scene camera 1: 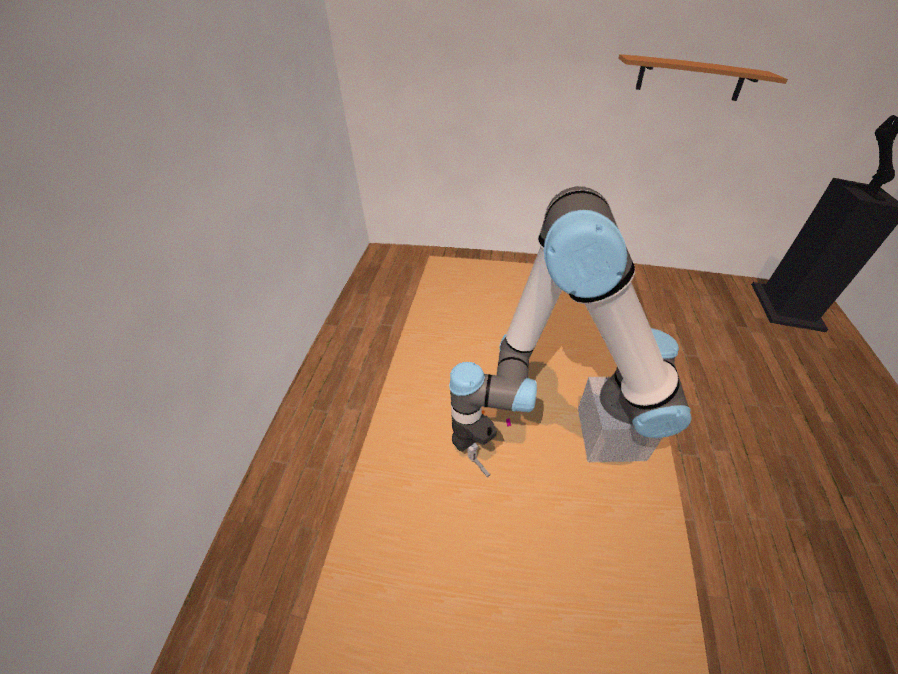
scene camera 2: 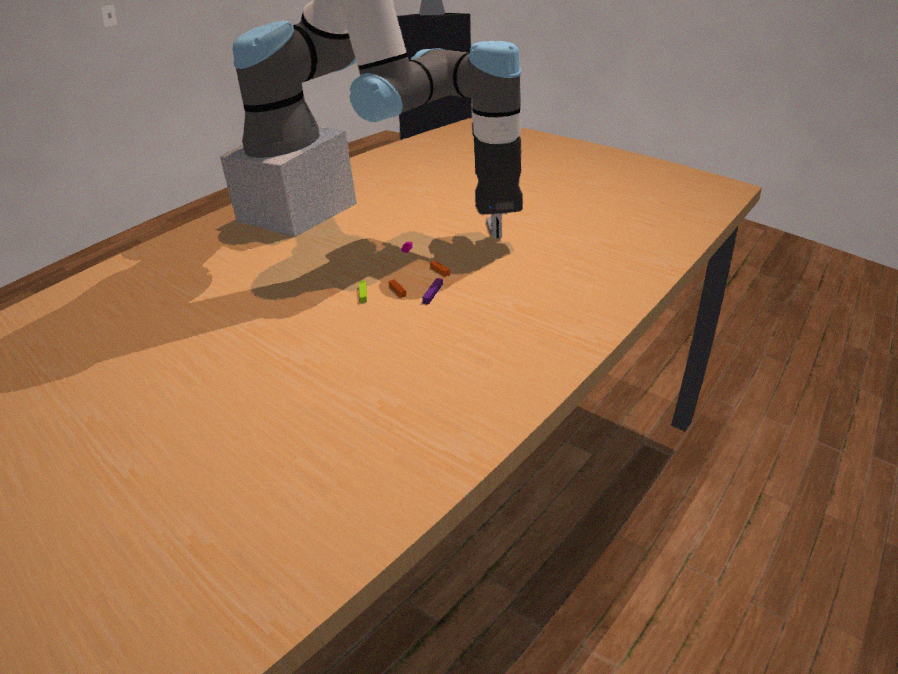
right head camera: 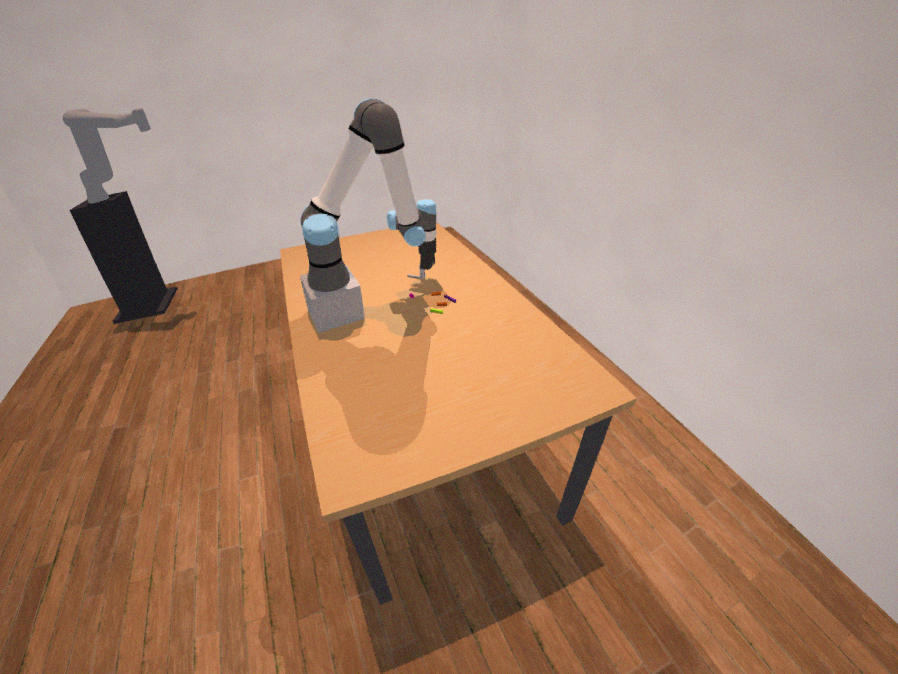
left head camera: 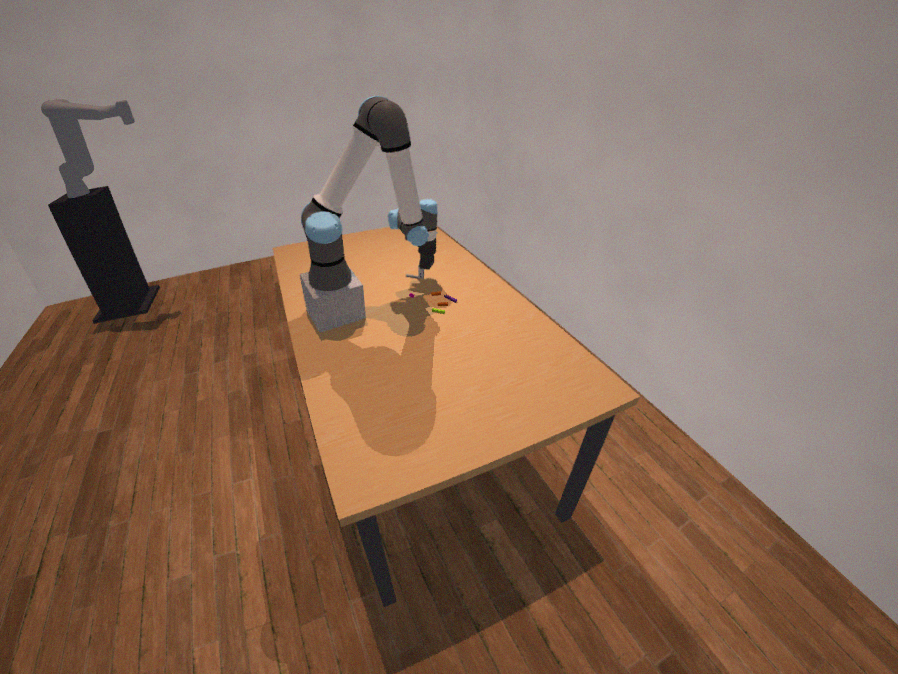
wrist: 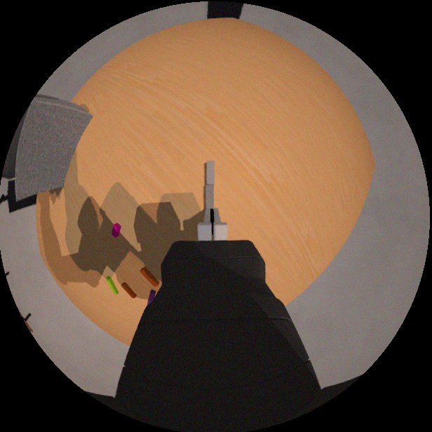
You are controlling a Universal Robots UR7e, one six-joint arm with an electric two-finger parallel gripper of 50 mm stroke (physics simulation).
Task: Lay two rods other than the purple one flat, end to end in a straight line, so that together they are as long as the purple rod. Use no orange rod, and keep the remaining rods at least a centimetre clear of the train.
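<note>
Two grey rods lie end to end in a nearly straight line in the wrist view: a far rod and a near rod, with no clear gap between them. My gripper is shut and empty, its tips low at the outer end of the near rod; I cannot tell whether they touch it. The purple rod lies apart, partly hidden by the gripper body in the wrist view. Two orange rods, a lime green rod and a magenta piece lie apart from the grey rods.
The arm's grey base block stands on the table beyond the magenta piece. The arm's shadow falls over part of the table around the coloured rods. A second arm on a black pedestal stands on the floor.
</note>
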